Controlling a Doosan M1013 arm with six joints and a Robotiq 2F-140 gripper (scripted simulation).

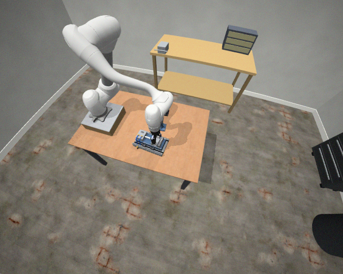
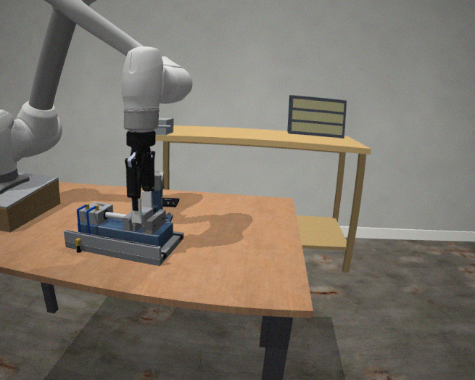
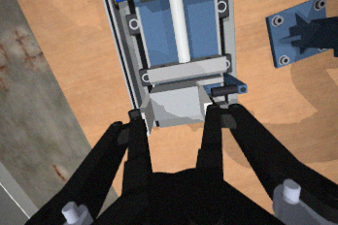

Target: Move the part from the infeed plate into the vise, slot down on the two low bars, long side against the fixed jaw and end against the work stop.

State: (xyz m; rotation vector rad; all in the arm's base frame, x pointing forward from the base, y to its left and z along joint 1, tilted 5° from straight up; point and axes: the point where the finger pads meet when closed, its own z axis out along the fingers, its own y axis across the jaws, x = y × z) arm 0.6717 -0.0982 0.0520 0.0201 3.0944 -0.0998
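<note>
Right now my hand is 3 cm above the part. Round my hand: work stop 7 cm to the left, 3 cm below; moving jaw 4 cm behind, 2 cm to the left, 4 cm below; fixed jaw 3 cm ahead, 2 cm to the left, 4 cm below.
</note>
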